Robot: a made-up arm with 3 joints. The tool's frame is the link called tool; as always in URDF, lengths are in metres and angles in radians. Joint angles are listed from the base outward. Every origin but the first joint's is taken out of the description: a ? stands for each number. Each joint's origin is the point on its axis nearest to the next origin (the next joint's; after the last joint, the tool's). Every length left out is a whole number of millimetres.
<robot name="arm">
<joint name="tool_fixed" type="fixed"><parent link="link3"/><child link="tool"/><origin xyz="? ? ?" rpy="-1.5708 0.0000 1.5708"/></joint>
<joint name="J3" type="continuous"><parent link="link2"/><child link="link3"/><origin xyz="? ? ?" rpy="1.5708 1.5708 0.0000"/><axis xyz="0 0 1"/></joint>
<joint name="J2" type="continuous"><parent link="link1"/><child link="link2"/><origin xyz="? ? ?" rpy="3.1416 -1.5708 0.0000"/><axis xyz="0 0 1"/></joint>
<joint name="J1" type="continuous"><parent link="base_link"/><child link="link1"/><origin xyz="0.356 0.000 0.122" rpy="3.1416 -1.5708 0.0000"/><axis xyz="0 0 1"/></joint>
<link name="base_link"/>
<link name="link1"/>
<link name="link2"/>
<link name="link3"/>
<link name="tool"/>
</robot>
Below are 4 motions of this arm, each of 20 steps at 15 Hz.
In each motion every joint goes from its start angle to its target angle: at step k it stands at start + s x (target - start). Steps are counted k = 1, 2, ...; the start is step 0. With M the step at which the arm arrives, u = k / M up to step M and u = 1 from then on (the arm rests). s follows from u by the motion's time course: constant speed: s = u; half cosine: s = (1 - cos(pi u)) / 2; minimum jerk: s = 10 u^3 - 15 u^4 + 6 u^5.
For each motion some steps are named. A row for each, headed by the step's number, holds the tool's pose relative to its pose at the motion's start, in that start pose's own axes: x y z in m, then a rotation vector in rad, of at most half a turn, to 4 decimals.
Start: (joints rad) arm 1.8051 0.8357 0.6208
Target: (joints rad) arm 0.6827 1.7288 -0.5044
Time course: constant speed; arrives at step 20
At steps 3, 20:
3: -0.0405 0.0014 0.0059 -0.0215 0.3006 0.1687
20: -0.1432 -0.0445 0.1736 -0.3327 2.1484 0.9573

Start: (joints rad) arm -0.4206 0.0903 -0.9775
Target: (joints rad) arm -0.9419 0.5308 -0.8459
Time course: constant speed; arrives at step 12
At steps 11, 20:
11: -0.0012 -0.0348 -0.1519 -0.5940 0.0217 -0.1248
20: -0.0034 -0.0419 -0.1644 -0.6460 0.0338 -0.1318

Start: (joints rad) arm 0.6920 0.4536 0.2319
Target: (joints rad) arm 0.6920 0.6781 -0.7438
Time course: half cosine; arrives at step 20
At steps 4, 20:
4: -0.0034 0.0012 -0.0005 0.0040 0.0932 0.0211
20: -0.0490 0.0103 -0.0146 -0.0591 0.9715 0.2260

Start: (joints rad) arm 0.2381 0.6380 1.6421
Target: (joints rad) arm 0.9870 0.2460 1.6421
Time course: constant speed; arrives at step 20
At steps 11, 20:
11: 0.0697 -0.0113 -0.0665 -0.2374 -0.2087 -0.3400
20: 0.1334 -0.0514 -0.1033 -0.4210 -0.3223 -0.6528

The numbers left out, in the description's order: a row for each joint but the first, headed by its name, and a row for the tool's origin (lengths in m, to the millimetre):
tool: -0.031 0.020 0.000
J3: 0.044 0.295 0.000
J2: -0.049 0.095 0.000

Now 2 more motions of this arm.
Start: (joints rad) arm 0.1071 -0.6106 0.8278
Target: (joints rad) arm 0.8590 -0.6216 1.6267
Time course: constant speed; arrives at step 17
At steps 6, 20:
6: 0.0172 -0.0002 0.0272 0.1197 -0.1283 -0.1811
20: 0.0557 -0.0134 0.0651 0.1962 -0.3394 -0.5795

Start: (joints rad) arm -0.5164 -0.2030 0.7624
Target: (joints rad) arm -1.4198 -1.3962 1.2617
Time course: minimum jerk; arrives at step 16
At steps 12, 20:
12: 0.1830 -0.1774 -0.1461 -1.2228 -0.9620 -0.0342
20: 0.2106 -0.1972 -0.1315 -1.3434 -1.1095 -0.0228

